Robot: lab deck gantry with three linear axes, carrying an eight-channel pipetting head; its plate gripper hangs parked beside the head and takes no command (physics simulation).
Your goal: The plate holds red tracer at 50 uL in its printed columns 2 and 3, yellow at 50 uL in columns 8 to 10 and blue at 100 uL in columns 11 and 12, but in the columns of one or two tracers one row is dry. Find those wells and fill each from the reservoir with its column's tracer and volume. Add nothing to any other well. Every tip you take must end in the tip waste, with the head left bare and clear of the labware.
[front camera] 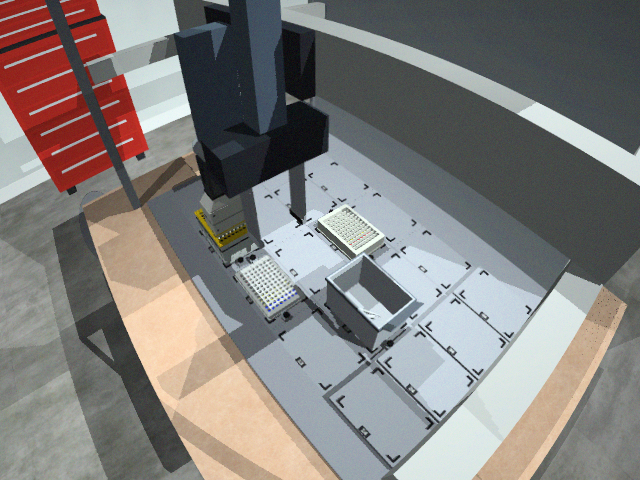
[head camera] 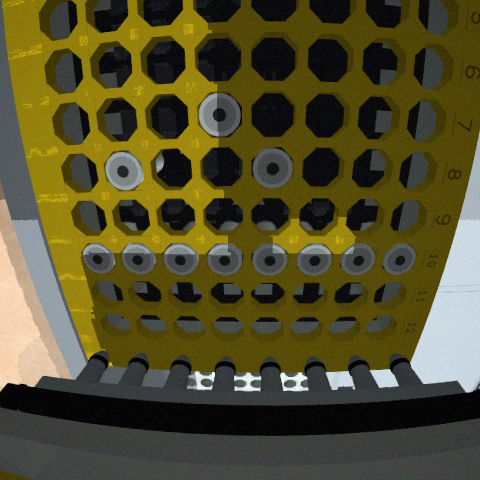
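Note:
The yellow tip rack (front camera: 232, 234) (head camera: 240, 347) stands at the deck's left. In the head view, column 10 holds eight tips, column 7 one and column 8 two. The pipetting head (front camera: 223, 210) is low over the rack; its eight nozzles (head camera: 270, 372) look bare, past the column 12 edge. My parked plate gripper (front camera: 279, 231) hangs beside it, its two paddles apart with nothing between them. The white plate (front camera: 266, 283) shows blue wells at its near end; other colours and dry wells are too small to tell. The cream reservoir (front camera: 351, 230) shows reddish marks.
The grey tip waste (front camera: 352, 313) is a tall open bin between the plate and the right-hand deck sites, with white pieces inside. The dark carriage (front camera: 273, 149) stands above the head. A dark wall (front camera: 439, 180) runs along the back of the deck.

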